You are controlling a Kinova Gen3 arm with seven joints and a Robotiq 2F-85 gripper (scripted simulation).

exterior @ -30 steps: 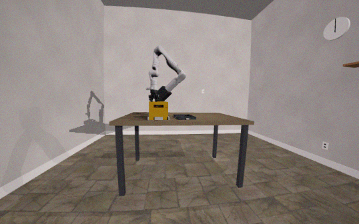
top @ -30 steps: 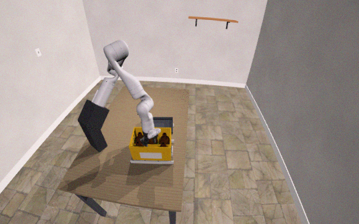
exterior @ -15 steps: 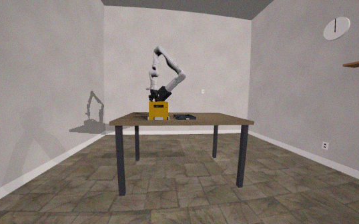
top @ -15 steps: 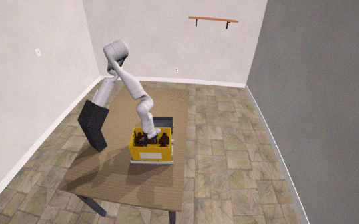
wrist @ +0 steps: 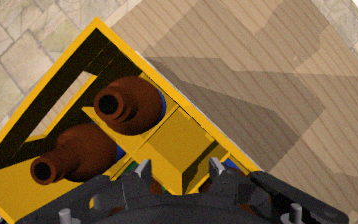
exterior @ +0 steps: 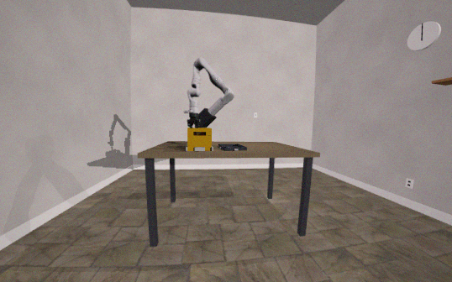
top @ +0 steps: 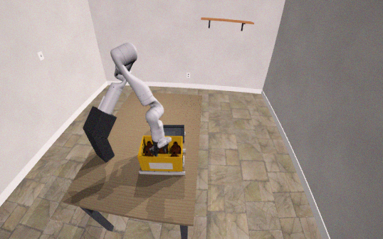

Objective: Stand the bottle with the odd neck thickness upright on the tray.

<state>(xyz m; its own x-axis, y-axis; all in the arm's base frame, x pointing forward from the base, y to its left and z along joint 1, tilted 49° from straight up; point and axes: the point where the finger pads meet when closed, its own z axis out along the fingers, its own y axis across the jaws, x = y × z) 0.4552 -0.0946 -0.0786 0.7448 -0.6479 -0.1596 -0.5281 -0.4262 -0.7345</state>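
Right now my hand is 10 mm past the yellow crate, 40 mm to the right of it and 70 mm above it. The rest, counted from my hand: dark grey tray (30 mm behind, 330 mm to the left, 140 mm below).
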